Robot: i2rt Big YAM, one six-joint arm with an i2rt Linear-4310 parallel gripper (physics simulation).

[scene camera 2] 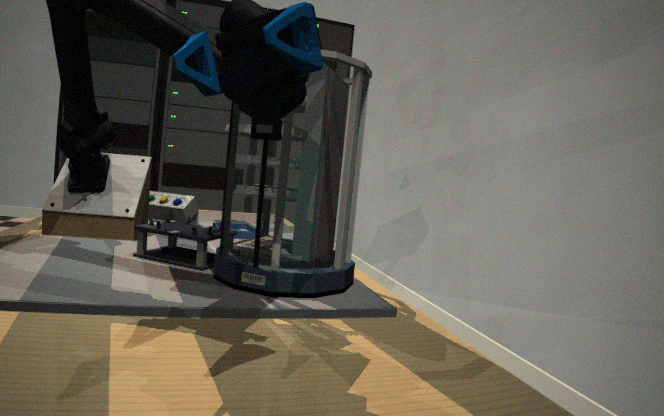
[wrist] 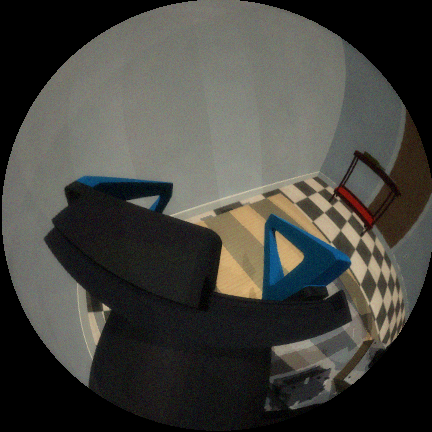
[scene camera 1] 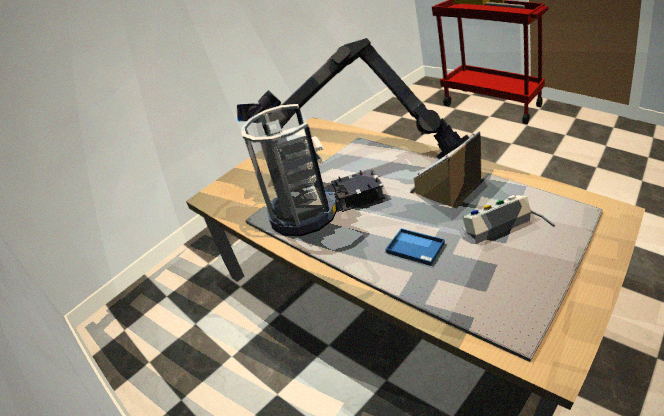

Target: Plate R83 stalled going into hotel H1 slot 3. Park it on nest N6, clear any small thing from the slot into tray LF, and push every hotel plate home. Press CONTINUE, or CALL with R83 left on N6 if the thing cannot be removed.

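Frame: origin at the arm's base, x ahead, y up, z right, level; centimetres.
Where they show: gripper, fingertip midpoint: (scene camera 2: 217,50) (wrist: 220,203); arm's base, link origin: (scene camera 2: 89,175) (scene camera 1: 454,148).
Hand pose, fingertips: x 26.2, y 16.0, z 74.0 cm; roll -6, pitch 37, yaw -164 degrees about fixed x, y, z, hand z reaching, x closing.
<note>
Things, the pixels of their centre, and the offset from my fingertips. "spot": a spot on its surface instead.
- pale plate edge, surface spot: (scene camera 1: 317,143) spot: dx +7.9, dy -3.2, dz -41.8 cm
- white button box, body centre: (scene camera 1: 497,214) (scene camera 2: 160,206) dx -9.8, dy -25.4, dz -98.6 cm
The hotel (scene camera 1: 300,225) (scene camera 2: 285,281) is a tall, clear-sided tower on a dark blue base, with stacked shelves inside. A pale plate edge (scene camera 1: 317,143) juts from its far side in scene camera 1. Slot numbers, plate R83 and any small thing in the slot cannot be made out. A dark low stand on posts (scene camera 1: 359,184) (scene camera 2: 185,230), apparently the nest, stands beside the hotel. A blue tray (scene camera 1: 416,246) (scene camera 2: 242,230) lies near the mat's front edge. My gripper (scene camera 2: 246,52) (wrist: 220,203) is wide open and empty, high up beside the hotel's top, facing the wall.
A white button box (scene camera 1: 497,222) (scene camera 2: 172,202) stands right of the tray in scene camera 1. The arm's base is on a slanted wedge mount (scene camera 1: 440,185) (scene camera 2: 127,180) behind the stand. A red cart (scene camera 1: 510,90) (wrist: 355,206) stands on the floor beyond the table.
</note>
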